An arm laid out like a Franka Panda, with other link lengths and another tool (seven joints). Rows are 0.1 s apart.
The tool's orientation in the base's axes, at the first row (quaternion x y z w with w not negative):
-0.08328, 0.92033, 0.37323, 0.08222
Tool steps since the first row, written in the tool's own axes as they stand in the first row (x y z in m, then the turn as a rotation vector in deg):
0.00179, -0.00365, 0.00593, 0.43, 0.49, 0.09
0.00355, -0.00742, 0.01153, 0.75, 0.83, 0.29
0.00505, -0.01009, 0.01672, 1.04, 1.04, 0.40
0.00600, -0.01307, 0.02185, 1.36, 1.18, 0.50
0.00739, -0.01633, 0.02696, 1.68, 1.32, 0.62
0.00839, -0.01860, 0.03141, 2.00, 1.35, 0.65
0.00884, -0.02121, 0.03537, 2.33, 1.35, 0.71
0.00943, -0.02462, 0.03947, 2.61, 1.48, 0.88
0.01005, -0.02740, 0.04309, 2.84, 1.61, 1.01
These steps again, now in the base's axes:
-0.00043, 0.00141, -0.00704, -0.52, 0.37, 0.17
-0.00083, 0.00250, -0.01392, -0.88, 0.72, 0.19
-0.00125, 0.00411, -0.01971, -1.20, 0.92, 0.20
-0.00108, 0.00551, -0.02555, -1.53, 1.06, 0.15
-0.00128, 0.00666, -0.03166, -1.86, 1.21, 0.09
-0.00137, 0.00808, -0.03655, -2.18, 1.23, 0.02
-0.00089, 0.00896, -0.04121, -2.49, 1.24, -0.09
-0.00037, 0.00937, -0.04653, -2.78, 1.42, -0.18
-0.00005, 0.00988, -0.05110, -3.02, 1.59, -0.24

